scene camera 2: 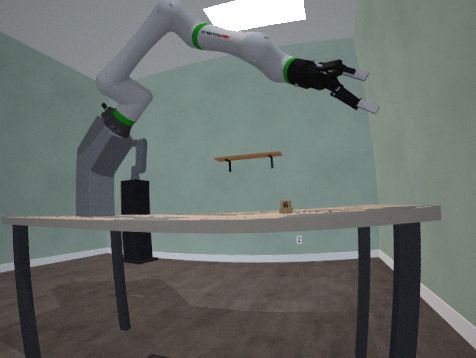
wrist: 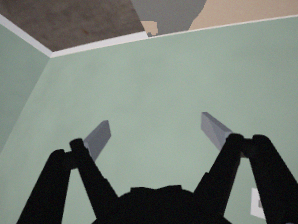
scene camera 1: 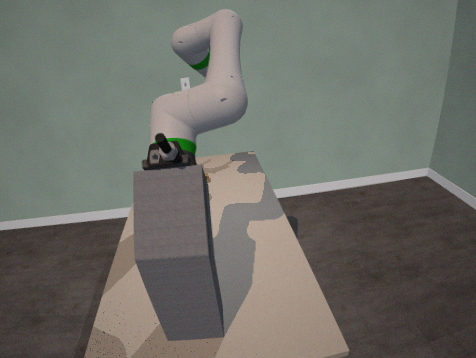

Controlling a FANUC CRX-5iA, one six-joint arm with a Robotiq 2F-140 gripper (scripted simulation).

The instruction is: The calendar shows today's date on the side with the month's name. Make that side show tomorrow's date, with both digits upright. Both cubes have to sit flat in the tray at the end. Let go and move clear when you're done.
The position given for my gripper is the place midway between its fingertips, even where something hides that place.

Observation:
I see my gripper (scene camera 2: 372,94).
My gripper is seen too in the wrist view (wrist: 154,124).

